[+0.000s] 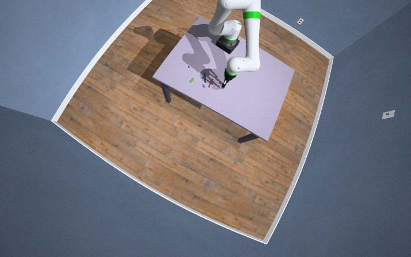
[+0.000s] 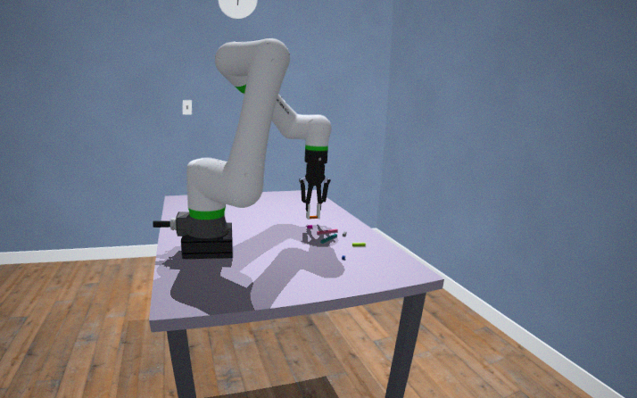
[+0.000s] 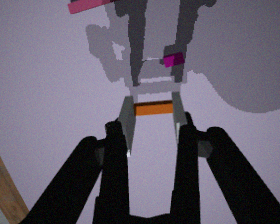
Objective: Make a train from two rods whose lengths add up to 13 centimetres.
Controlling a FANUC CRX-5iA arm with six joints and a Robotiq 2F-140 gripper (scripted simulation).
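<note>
Now: hand 2 cm past the magenta rod, 4 cm to the left of it and 5 cm above it. Also, from my hand: orange rod 3 cm below; grey rod 10 cm ahead, 14 cm to the right, 5 cm below; pink rod 4 cm ahead, 11 cm to the right, 5 cm below.
</note>
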